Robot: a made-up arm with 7 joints. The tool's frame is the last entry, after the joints. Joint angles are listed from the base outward. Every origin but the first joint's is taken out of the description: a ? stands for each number. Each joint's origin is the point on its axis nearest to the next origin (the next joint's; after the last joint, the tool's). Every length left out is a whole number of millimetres.
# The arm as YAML. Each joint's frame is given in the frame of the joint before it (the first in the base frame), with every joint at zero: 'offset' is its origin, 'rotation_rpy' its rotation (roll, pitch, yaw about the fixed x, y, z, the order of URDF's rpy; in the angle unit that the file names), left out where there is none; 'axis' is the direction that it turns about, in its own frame. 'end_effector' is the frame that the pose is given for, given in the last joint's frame.
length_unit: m
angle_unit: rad
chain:
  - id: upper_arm
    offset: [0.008, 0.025, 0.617]
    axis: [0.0, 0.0, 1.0]
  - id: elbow
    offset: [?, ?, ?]
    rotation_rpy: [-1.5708, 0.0, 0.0]
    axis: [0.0, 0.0, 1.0]
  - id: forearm
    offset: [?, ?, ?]
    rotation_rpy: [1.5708, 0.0, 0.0]
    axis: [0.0, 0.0, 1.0]
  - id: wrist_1
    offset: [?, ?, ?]
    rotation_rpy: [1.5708, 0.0, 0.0]
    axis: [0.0, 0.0, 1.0]
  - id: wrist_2
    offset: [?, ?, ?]
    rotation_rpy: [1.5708, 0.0, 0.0]
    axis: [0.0, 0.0, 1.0]
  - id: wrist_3
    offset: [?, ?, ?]
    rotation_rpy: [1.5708, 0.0, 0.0]
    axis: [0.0, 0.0, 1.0]
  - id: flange
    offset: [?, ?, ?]
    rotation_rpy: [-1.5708, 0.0, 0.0]
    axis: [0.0, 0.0, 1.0]
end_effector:
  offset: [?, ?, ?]
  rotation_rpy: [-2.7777, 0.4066, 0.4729]
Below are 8 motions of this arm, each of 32 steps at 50 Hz.
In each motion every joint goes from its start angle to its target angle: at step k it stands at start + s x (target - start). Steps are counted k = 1, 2, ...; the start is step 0. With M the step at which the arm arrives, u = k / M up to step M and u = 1 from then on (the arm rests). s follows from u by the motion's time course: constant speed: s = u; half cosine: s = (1 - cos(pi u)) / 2; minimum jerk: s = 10 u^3 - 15 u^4 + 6 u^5.
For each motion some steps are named. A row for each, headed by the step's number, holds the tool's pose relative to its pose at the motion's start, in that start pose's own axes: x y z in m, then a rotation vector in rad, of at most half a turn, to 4 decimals.
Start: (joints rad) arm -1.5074 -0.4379 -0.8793 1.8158 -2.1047 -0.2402 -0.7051
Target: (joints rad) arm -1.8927 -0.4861 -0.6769 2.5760 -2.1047 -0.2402 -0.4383
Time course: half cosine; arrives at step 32
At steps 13, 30, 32:
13: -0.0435 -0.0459 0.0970 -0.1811 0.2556 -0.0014
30: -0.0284 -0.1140 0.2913 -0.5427 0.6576 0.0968
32: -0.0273 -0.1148 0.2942 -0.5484 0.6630 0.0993

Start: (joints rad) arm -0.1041 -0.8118 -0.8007 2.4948 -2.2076 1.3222 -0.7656
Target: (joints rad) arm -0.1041 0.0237 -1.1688 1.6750 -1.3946 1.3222 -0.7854
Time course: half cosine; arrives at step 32
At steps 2, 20, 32:
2: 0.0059 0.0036 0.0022 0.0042 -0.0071 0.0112
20: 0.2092 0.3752 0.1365 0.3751 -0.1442 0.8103
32: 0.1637 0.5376 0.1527 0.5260 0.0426 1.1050

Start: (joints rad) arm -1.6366 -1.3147 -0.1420 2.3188 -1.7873 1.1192 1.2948
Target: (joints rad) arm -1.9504 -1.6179 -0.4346 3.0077 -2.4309 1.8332 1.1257
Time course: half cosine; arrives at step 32
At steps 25, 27, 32:
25: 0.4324 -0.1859 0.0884 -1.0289 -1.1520 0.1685
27: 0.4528 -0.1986 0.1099 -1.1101 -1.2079 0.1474
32: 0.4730 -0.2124 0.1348 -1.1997 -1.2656 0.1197

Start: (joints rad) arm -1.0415 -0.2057 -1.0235 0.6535 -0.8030 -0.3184 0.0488
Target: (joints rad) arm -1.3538 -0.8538 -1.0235 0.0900 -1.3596 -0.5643 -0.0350
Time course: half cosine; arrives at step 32
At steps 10, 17, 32:
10: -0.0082 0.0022 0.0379 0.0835 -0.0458 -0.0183
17: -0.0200 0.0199 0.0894 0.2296 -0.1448 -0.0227
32: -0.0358 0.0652 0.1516 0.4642 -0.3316 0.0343

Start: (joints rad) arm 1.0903 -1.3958 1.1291 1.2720 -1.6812 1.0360 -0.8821
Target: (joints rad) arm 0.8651 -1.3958 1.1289 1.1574 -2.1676 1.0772 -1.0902
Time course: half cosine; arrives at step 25
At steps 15, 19, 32:
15: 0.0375 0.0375 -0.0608 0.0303 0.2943 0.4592
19: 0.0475 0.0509 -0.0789 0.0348 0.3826 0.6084
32: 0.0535 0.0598 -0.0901 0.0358 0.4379 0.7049

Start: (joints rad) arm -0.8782 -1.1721 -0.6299 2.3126 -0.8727 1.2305 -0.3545
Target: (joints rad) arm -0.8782 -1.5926 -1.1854 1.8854 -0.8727 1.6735 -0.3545
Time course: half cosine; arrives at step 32
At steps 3, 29, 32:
3: -0.0037 -0.0060 -0.0013 -0.0096 0.0178 -0.0080
29: -0.2715 -0.2406 -0.0015 -0.2518 0.8515 -0.5556
32: -0.2795 -0.2439 -0.0002 -0.2520 0.8709 -0.5711

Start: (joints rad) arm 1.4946 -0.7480 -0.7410 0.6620 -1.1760 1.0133 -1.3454
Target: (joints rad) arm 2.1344 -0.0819 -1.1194 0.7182 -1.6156 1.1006 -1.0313
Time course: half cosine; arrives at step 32
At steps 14, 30, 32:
14: 0.0550 -0.0158 -0.0774 0.1171 0.2436 0.1199
30: 0.1164 -0.0058 -0.1567 0.0767 0.6874 0.3404
32: 0.1172 -0.0056 -0.1575 0.0738 0.6949 0.3443

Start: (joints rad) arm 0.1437 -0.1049 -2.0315 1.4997 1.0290 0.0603 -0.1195
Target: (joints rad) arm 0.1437 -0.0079 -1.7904 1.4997 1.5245 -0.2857 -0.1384
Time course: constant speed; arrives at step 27
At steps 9, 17, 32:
9: -0.0250 0.0139 0.0174 0.0076 -0.0788 -0.1174
17: -0.0477 0.0228 0.0352 -0.0095 -0.1469 -0.2141
32: -0.0768 0.0301 0.0607 -0.0611 -0.2288 -0.3205

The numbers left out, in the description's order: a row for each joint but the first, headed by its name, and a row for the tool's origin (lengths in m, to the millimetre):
elbow: 0.016 0.007 0.0
forearm: 0.017 -0.237 0.0
wrist_1: 0.058 0.004 0.0
wrist_2: 0.101 -0.308 0.0
wrist_3: -0.009 -0.023 0.0
flange: 0.05 0.044 0.0
tool: 0.016 -0.001 0.0

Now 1 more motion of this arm.
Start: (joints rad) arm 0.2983 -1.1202 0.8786 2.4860 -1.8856 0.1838 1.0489
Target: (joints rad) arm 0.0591 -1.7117 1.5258 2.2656 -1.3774 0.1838 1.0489
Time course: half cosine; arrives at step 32
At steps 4, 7, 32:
4: 0.0100 0.0144 -0.0043 0.0177 -0.0171 -0.0285
7: 0.0296 0.0438 -0.0114 0.0552 -0.0483 -0.0855
32: 0.2270 0.4329 0.0804 0.6683 -0.0737 -0.7593

